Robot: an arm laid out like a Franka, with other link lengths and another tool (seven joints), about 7 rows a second.
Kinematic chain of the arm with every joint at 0, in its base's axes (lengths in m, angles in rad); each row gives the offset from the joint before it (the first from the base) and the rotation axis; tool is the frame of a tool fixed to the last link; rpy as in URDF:
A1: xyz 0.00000 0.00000 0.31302 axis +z
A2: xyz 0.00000 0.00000 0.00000 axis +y
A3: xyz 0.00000 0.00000 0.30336 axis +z
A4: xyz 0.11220 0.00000 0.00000 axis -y
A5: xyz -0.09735 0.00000 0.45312 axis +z
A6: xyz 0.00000 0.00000 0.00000 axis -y
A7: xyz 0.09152 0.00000 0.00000 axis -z
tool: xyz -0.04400 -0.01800 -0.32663 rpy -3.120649 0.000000 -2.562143
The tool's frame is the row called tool.
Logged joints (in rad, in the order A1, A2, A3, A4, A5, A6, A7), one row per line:
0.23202 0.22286 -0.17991 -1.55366 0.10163 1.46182 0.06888
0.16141 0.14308 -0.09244 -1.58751 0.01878 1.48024 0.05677
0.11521 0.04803 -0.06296 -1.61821 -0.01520 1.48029 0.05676
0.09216 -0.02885 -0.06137 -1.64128 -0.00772 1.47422 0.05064
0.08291 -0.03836 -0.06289 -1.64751 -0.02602 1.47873 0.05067
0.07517 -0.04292 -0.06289 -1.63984 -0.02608 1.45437 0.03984
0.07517 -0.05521 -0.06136 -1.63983 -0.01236 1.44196 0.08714
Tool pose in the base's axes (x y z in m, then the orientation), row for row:
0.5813 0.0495 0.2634 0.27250 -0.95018 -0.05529 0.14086
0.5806 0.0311 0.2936 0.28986 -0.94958 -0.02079 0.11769
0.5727 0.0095 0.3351 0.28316 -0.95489 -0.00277 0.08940
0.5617 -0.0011 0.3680 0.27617 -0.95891 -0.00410 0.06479
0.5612 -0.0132 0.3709 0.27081 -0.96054 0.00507 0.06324
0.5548 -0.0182 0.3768 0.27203 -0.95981 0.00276 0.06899
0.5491 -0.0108 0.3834 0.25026 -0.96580 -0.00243 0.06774
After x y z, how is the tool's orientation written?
As a quaternion, x y z w.
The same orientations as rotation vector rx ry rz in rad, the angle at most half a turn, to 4 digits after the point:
0.7869 -2.7439 -0.1597
0.8481 -2.7785 -0.0608
0.8423 -2.8403 -0.0082
0.8336 -2.8943 -0.0124
0.8181 -2.9019 0.0153
0.8190 -2.8897 0.0083
0.7540 -2.9099 -0.0073

